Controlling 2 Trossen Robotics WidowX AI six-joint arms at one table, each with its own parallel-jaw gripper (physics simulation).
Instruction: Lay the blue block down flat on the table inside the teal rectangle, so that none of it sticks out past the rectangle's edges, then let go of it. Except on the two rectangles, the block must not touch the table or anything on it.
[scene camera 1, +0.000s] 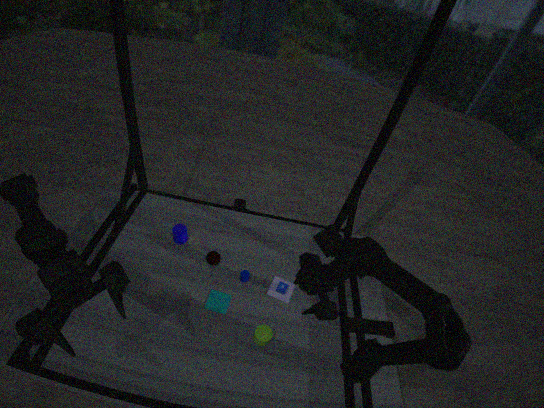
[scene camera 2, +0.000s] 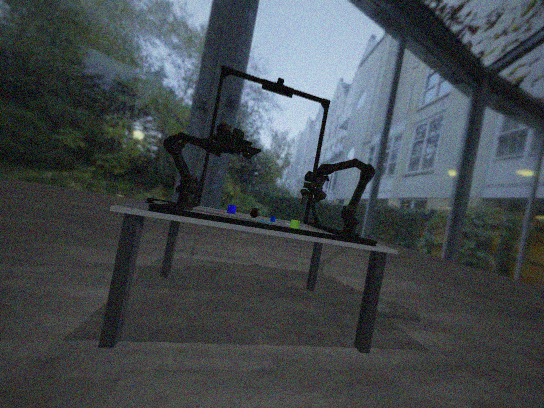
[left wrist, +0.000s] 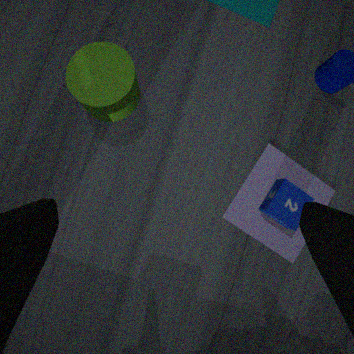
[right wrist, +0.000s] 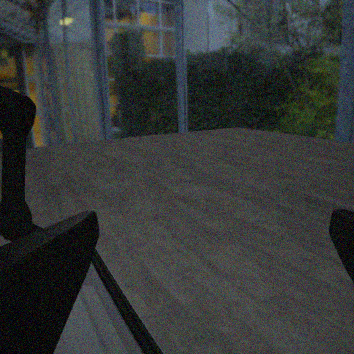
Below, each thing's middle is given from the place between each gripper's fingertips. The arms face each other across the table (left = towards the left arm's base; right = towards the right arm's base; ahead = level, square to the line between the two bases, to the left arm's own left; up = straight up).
Labels:
I see my right gripper 20 cm past the green cylinder (left wrist: 100, 75), 28 cm to the right of it and 32 cm above it. From my right hand the other things lie so: lilac rectangle (left wrist: 272, 164) (38 cm behind, 31 cm to the left, 34 cm below); then blue block (left wrist: 283, 202) (38 cm behind, 31 cm to the left, 33 cm below).
Now: the blue block 90 mm behind my left hand, 40 mm to the right of it and 130 mm below it. From my left hand the other things lie so: lilac rectangle: 90 mm behind, 40 mm to the right, 140 mm below; green cylinder: 90 mm ahead, 70 mm to the right, 120 mm below.

